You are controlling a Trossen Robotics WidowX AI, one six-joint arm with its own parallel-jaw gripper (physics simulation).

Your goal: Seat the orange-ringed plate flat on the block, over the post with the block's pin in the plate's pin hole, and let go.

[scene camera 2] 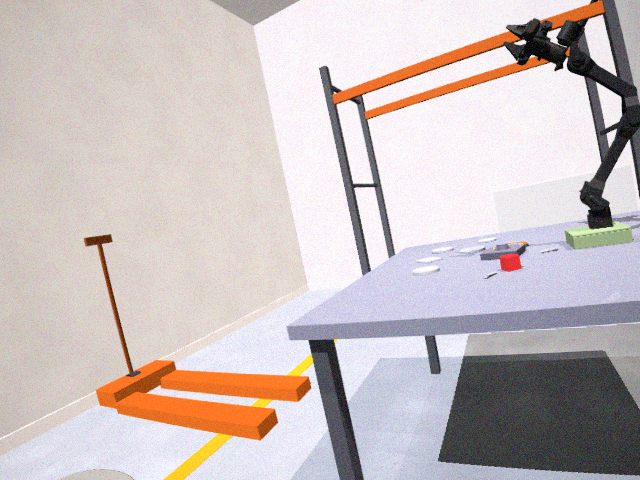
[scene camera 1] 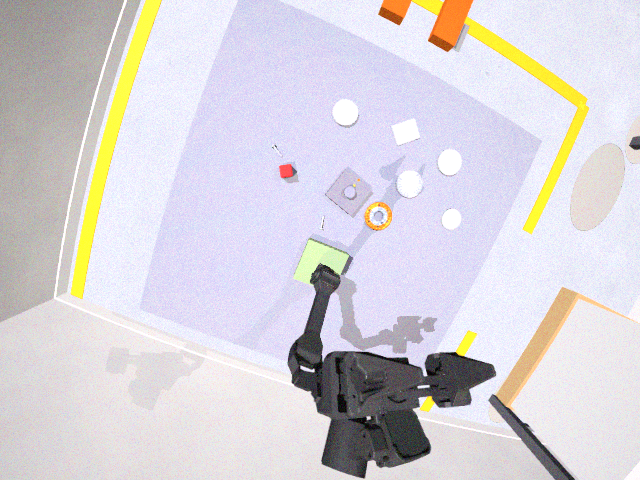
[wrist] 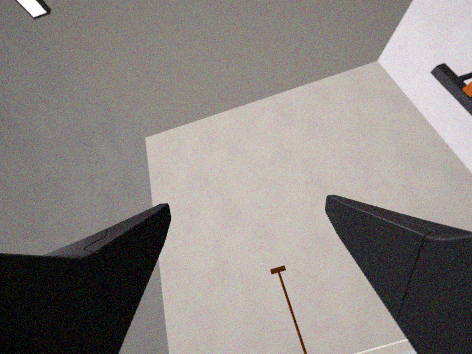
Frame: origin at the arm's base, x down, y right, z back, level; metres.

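Where they show: gripper, between the fingertips: (scene camera 2: 504, 34) (scene camera 1: 461, 372) (wrist: 248, 206); arm's base, origin of its link: (scene camera 2: 601, 226) (scene camera 1: 322, 274).
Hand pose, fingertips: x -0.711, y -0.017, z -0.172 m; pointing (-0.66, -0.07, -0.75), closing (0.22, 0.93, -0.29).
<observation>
Things, the pixels of their top centre, and the offset from my fingertips. "*": a spot on its surface instead.
- orange-ringed plate, centre of its top: (scene camera 1: 378, 216) (scene camera 2: 513, 244) dz -0.125, dx +0.746, dy +0.090 m
- square grey block, centre of its top: (scene camera 1: 349, 192) (scene camera 2: 501, 243) dz -0.139, dx +0.714, dy -0.059 m
- round post, a spot on its surface: (scene camera 1: 349, 192) * dz -0.138, dx +0.714, dy -0.060 m
- small orange pin, a spot on its surface: (scene camera 1: 358, 180) * dz -0.194, dx +0.732, dy -0.052 m
- red cube, centre of its top: (scene camera 2: 509, 255) (scene camera 1: 285, 170) dz -0.084, dx +0.717, dy -0.292 m
- white square, a spot on its surface: (scene camera 1: 405, 131) * dz -0.444, dx +0.751, dy +0.004 m
The orange-ringed plate (scene camera 1: 378, 205) (scene camera 2: 518, 242) lies on the table beside the grey block, near its lower right edge in scene camera 1, a narrow gap apart. The square grey block (scene camera 1: 338, 192) (scene camera 2: 497, 254) has a round post (scene camera 1: 349, 192) standing up at its middle, bare of any plate. A small orange pin (scene camera 1: 358, 180) shows near the post. My gripper (scene camera 1: 480, 386) (scene camera 2: 506, 35) (wrist: 248, 206) is open and empty. It is high above the table, far from plate and block, and points out sideways. Plate and block do not show in the wrist view.
The arm base stands on a light green box (scene camera 1: 310, 260) (scene camera 2: 599, 237). A red cube (scene camera 1: 285, 171) (scene camera 2: 510, 262), two small metal pieces, several white discs and a white square (scene camera 1: 405, 131) lie around the block. A dark post (scene camera 1: 532, 436) stands near the gripper in scene camera 1.
</observation>
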